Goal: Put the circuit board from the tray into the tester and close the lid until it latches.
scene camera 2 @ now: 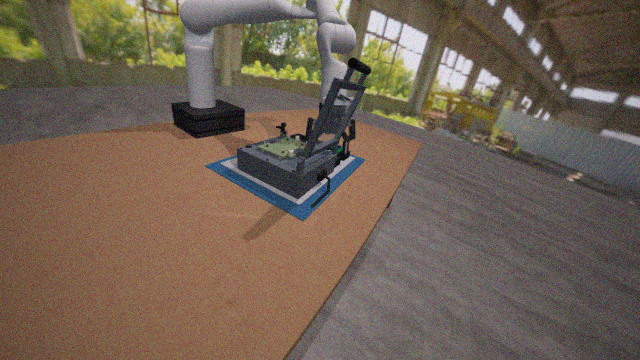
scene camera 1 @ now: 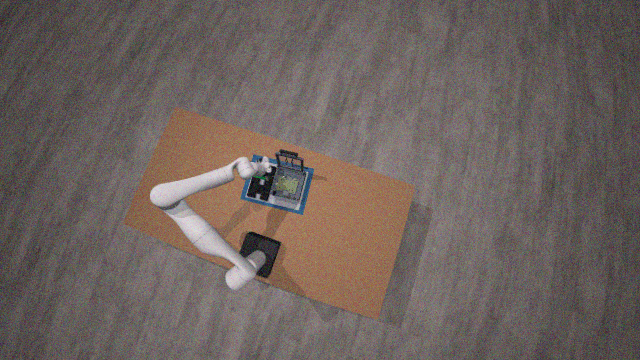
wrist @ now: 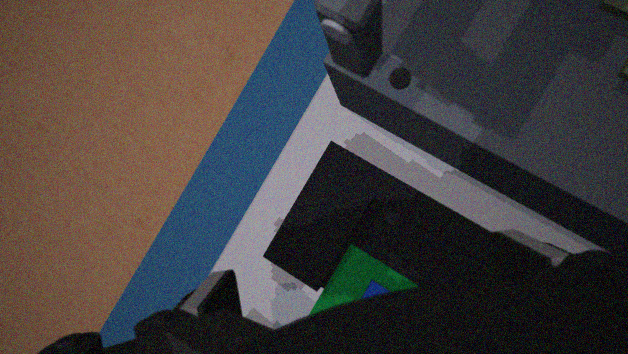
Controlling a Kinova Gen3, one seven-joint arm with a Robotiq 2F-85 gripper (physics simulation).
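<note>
The green circuit board with a blue chip lies in the black tray, on the left part of the white base. In the wrist view its lower part is hidden under my gripper's body. My gripper is open and empty, low over the tray's far end with the board below it. One finger shows at the lower left of the wrist view. The grey tester stands right of the tray with a pale green bed inside. Its lid is raised.
The white base sits on a blue mat on the brown table. A black latch lever hangs at the tester's front corner. The arm's black base block stands near the table's edge.
</note>
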